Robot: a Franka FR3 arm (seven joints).
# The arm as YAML. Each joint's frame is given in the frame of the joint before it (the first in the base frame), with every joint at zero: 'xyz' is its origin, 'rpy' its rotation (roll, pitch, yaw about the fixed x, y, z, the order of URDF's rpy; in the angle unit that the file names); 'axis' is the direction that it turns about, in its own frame. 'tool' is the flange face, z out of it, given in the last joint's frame.
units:
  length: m
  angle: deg
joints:
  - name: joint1
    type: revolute
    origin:
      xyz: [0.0, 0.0, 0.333]
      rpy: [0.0, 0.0, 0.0]
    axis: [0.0, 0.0, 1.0]
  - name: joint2
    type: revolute
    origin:
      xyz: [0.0, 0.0, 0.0]
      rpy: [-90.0, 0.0, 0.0]
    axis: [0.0, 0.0, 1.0]
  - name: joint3
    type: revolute
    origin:
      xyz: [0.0, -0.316, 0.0]
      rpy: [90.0, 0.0, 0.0]
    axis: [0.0, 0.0, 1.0]
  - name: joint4
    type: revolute
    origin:
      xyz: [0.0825, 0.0, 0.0]
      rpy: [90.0, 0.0, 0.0]
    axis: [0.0, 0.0, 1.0]
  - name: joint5
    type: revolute
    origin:
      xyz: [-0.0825, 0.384, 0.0]
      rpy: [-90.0, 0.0, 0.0]
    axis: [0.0, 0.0, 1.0]
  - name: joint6
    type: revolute
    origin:
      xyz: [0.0, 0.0, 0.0]
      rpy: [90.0, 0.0, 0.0]
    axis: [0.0, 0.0, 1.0]
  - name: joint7
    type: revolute
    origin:
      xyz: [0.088, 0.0, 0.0]
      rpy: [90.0, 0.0, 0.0]
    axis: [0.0, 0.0, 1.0]
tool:
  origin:
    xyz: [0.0, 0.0, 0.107]
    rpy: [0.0, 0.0, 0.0]
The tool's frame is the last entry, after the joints.
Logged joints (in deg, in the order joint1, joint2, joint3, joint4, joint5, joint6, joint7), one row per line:
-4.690 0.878 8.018 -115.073 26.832 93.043 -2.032
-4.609 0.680 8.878 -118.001 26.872 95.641 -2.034
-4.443 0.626 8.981 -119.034 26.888 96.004 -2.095
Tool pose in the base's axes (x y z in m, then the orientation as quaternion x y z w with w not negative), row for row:
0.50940 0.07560 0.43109 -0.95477 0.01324 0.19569 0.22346
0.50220 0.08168 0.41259 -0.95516 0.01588 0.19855 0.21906
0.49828 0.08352 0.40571 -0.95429 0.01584 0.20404 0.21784
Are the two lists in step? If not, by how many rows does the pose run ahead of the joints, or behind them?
They are in step.
